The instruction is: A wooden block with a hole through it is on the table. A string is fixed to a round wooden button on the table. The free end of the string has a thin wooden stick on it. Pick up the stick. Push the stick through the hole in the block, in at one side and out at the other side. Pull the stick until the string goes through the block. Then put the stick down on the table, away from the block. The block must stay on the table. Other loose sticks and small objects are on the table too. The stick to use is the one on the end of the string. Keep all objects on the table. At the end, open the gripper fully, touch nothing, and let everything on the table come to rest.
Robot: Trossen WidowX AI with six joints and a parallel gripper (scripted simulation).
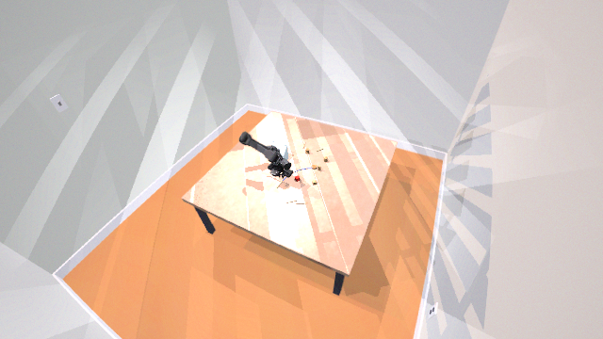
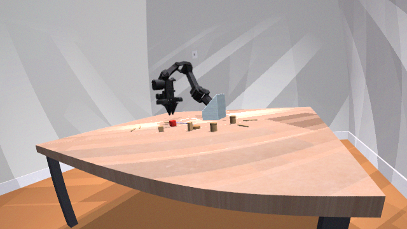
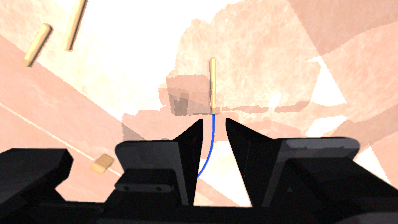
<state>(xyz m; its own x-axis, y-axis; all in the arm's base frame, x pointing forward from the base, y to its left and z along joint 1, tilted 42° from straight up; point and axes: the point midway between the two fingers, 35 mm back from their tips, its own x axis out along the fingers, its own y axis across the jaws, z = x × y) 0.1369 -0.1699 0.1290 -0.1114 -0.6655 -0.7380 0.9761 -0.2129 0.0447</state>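
Right now my gripper tip is 1 cm to the left of the thin wooden stick and 5 cm above it. Round my gripper tip: round wooden button: 18 cm ahead, 23 cm to the left, 4 cm below; red block: 10 cm ahead, 6 cm to the left, 3 cm below; small wooden piece: 23 cm ahead, 6 cm to the left, 4 cm below.
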